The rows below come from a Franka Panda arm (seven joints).
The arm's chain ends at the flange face. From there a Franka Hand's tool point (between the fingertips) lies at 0.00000 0.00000 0.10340 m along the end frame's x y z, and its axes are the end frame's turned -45 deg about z.
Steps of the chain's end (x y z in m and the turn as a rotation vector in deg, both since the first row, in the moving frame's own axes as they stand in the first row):
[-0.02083, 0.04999, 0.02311, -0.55, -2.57, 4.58]
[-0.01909, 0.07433, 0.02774, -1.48, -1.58, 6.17]
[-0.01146, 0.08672, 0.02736, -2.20, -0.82, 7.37]
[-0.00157, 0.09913, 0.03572, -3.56, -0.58, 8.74]
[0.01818, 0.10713, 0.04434, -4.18, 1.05, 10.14]
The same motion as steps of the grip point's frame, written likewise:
[-0.05395, 0.01789, 0.02300, 1.43, -2.21, 4.58]
[-0.06995, 0.03872, 0.02767, 0.07, -2.16, 6.17]
[-0.07338, 0.05473, 0.02727, -0.98, -2.14, 7.37]
[-0.07675, 0.07237, 0.03552, -2.11, -2.93, 8.74]
[-0.06746, 0.09489, 0.04405, -3.70, -2.21, 10.14]

